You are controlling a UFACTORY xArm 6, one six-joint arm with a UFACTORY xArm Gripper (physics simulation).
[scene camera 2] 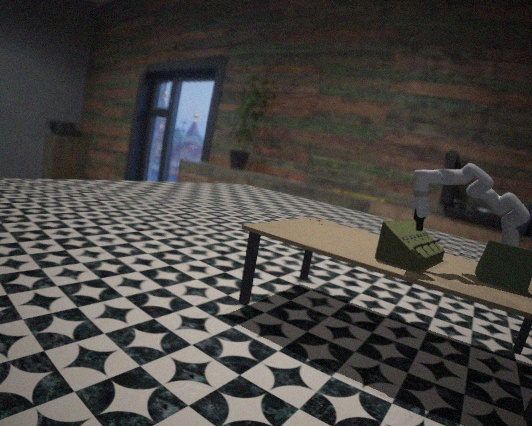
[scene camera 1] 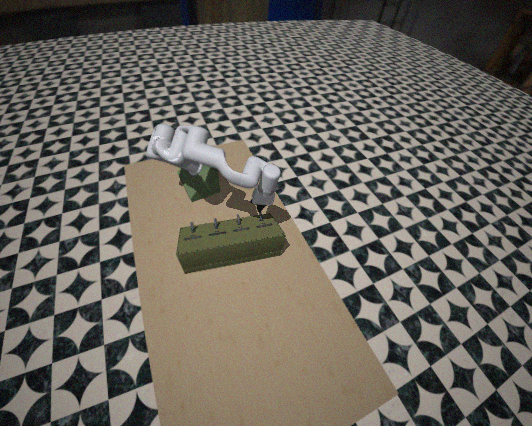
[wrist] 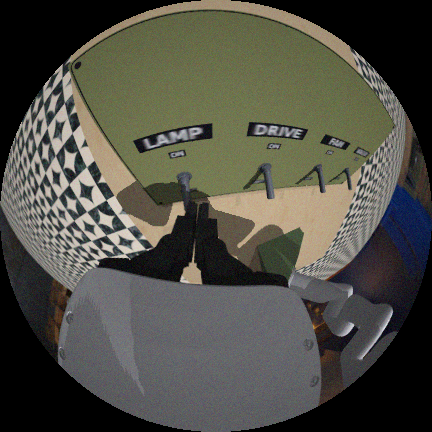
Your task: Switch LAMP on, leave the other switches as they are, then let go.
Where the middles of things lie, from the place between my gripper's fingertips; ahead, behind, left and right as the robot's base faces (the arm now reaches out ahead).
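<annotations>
There's an olive-green switch box (scene camera 1: 208,246) here, and it's 11 cm below my hand, 18 cm to the right of it and 1 cm ahead of it.
</annotations>
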